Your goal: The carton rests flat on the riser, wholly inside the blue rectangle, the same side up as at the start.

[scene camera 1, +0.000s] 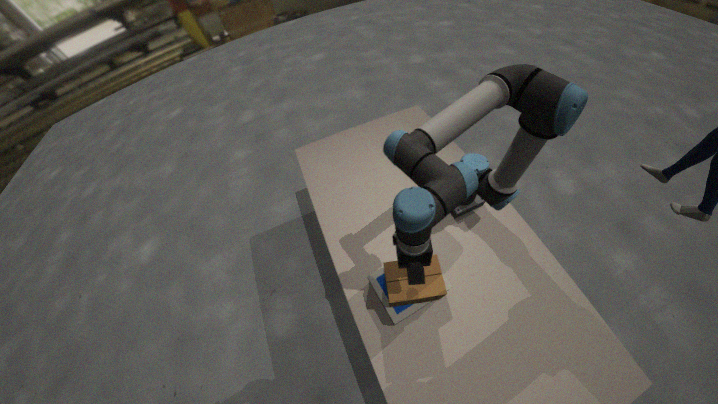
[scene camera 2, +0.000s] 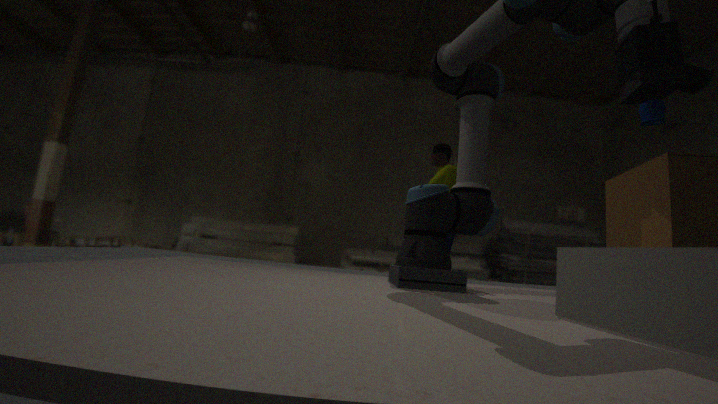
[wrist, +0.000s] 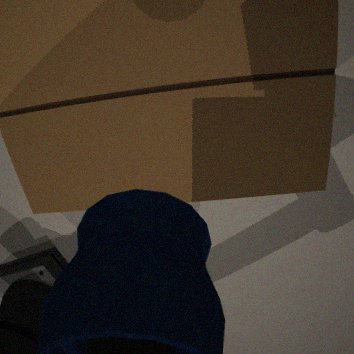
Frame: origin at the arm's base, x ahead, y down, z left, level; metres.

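Seen in the pictures: hand at its tool point: (scene camera 2: 653, 122) (wrist: 143, 246); arm's base at its link origin: (scene camera 2: 422, 267) (wrist: 40, 304).
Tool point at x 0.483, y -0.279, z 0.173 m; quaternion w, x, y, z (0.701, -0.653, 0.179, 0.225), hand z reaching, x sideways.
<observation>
Offsets run from my tool point to a thing's top centre. "spot": to the spot under its first point. Level surfaces: height alone.
The brown carton {dx +0.009, dy +0.079, dz +0.029 m} (scene camera 1: 431, 288) (scene camera 2: 637, 211) (wrist: 100, 150) rests flat on the grey riser {dx +0.006, dy +0.209, dz +0.014 m} (scene camera 1: 395, 318) (scene camera 2: 627, 296), with its dark seam upward. The blue rectangle {spot: dx +0.081, dy +0.209, dz +0.077 m} (scene camera 1: 403, 308) shows past the carton's left and near sides in scene camera 1. Its other sides are hidden, so I cannot tell whether the carton is wholly inside it. My suction gripper (scene camera 1: 415, 275) (scene camera 2: 652, 113) (wrist: 142, 215) is open. In scene camera 2 a gap shows between the blue cup and the carton's top. In the wrist view the cup overlaps the carton's edge.
The riser stands on the pale table {dy +0.329 m} (scene camera 1: 482, 306) (scene camera 2: 225, 311), near its left edge in scene camera 1. The arm's base (scene camera 2: 426, 276) is bolted to the table beyond the riser. A person (scene camera 1: 707, 185) (scene camera 2: 442, 173) stands on the floor beyond the table.
</observation>
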